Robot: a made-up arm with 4 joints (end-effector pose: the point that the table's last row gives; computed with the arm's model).
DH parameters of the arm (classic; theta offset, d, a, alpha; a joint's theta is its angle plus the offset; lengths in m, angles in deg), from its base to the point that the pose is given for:
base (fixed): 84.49 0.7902 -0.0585 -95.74
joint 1: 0 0.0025 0.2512 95.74
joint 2: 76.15 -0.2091 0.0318 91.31
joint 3: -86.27 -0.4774 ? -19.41
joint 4: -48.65 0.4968 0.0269 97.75
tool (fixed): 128.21 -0.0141 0 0
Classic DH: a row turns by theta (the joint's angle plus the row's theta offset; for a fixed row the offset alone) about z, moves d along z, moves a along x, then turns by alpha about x.
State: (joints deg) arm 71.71 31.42 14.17 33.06
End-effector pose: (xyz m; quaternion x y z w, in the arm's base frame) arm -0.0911 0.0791 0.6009 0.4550 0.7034 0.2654 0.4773
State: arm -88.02 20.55 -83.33 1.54
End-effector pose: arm -0.3033 0.2722 0.9605 -0.0700 -0.6955 0.6112 0.3713
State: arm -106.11 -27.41 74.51 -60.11
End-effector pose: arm 0.1141 -0.0709 0.9453 -0.7391 0.5779 -0.3309 0.1012
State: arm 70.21 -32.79 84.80 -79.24
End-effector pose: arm 0.1467 -0.1166 0.6890 -0.0122 0.1755 0.5245 0.8330
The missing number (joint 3, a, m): -0.2508
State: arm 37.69 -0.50 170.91 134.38
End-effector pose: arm 0.1520 -0.2138 0.3225 -0.2789 0.1717 0.6684 0.6678
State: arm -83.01 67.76 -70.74 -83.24
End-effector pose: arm -0.1970 0.1734 0.7335 -0.5154 -0.8512 -0.0053 0.0994
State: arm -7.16 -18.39 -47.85 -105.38
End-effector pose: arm -0.2408 0.3995 0.7279 -0.7551 -0.1979 0.5559 0.2858
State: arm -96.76 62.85 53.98 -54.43
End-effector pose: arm 0.0149 -0.1307 1.1208 -0.1352 0.5216 -0.7637 0.3555
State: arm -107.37 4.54 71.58 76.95
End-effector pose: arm 0.1078 -0.1529 1.0057 -0.4133 -0.3483 -0.3315 0.7733
